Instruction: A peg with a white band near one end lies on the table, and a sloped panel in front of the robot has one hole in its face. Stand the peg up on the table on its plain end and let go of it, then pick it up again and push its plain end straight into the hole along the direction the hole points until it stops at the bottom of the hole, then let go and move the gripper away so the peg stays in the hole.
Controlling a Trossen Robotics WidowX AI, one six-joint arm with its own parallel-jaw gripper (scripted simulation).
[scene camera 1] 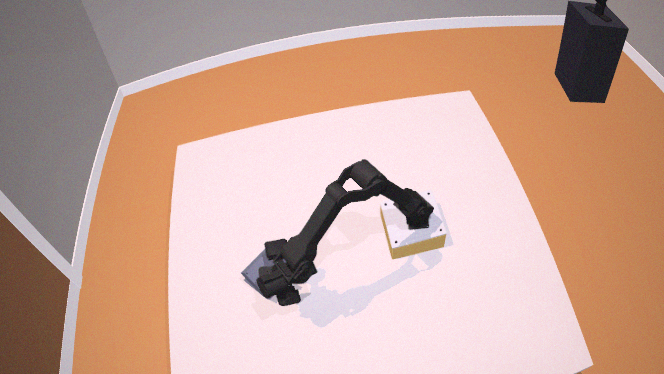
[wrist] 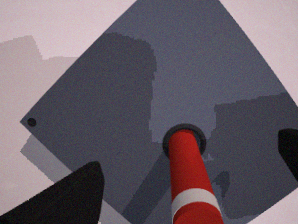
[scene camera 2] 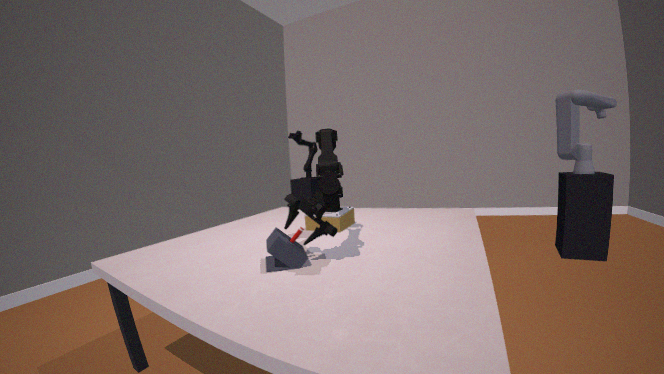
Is my gripper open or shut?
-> Open.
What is my gripper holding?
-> Nothing.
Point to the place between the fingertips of my gripper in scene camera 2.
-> At 294,237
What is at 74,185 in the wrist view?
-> My gripper.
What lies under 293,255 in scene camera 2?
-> A sloped panel.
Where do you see a sloped panel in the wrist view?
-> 144,74
